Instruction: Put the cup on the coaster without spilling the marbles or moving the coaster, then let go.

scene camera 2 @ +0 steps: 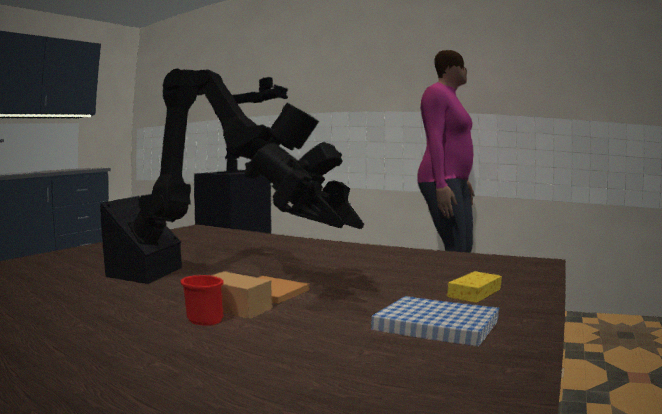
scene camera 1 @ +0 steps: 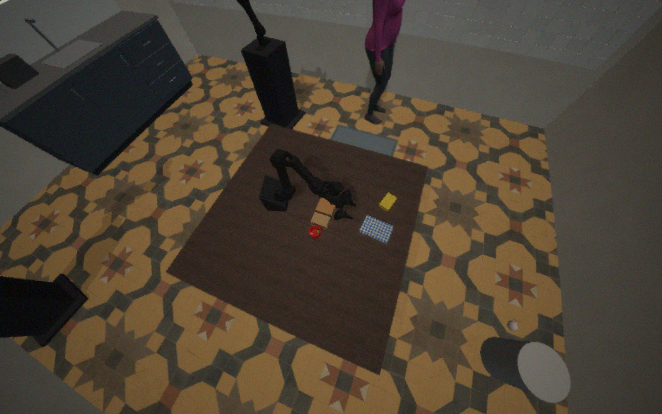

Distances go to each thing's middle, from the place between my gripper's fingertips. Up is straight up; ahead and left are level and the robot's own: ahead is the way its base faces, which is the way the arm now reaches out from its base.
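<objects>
With the tan wooden block [scene camera 2: 244,296] as my reference, my gripper is 13 cm above it, 18 cm past it and 9 cm to the left of it. Then there is the red cup [scene camera 2: 203,296], which is 12 cm below my hand, 17 cm behind it and 18 cm to the right of it. The yellow sponge [scene camera 2: 473,287] is 14 cm below my hand, and it is also 14 cm ahead of my hand and 23 cm to the left of it. As for the blue-and-white checked cloth [scene camera 2: 466,324], I find it 14 cm below my hand, 15 cm ahead of it and 3 cm to the left of it.
</objects>
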